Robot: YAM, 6 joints.
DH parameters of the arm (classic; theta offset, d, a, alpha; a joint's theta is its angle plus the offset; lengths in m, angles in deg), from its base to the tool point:
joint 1: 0 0.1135 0.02 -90
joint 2: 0 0 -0.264 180
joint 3: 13.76 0 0.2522 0
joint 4: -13.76 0 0.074 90
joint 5: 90 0 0 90
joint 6: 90 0.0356 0 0
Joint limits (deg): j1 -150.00..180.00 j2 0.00..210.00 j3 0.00..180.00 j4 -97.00..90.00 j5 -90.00..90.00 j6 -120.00..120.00
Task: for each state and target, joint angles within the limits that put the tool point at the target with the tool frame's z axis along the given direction. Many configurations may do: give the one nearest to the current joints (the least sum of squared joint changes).
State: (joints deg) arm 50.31 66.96 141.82 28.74 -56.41 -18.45
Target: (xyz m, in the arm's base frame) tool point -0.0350 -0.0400 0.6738 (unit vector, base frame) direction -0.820 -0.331 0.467
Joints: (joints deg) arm 78.37 73.57 131.46 78.46 -47.43 -18.45
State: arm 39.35 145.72 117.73 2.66 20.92 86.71
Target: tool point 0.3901 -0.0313 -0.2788 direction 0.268 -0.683 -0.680
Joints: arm -1.05 192.90 106.45 18.86 42.67 86.71
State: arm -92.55 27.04 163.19 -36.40 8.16 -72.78
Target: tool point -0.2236 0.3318 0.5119 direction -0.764 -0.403 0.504
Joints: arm -60.43 33.07 159.19 -33.11 59.69 -72.78
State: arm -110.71 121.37 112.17 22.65 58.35 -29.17
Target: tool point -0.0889 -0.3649 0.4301 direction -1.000 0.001 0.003
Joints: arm -98.31 96.12 94.36 2.95 81.75 -29.17
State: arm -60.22 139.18 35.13 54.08 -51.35 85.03
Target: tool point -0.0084 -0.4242 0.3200 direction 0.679 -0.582 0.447
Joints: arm -94.62 111.79 74.05 78.13 -46.37 85.03
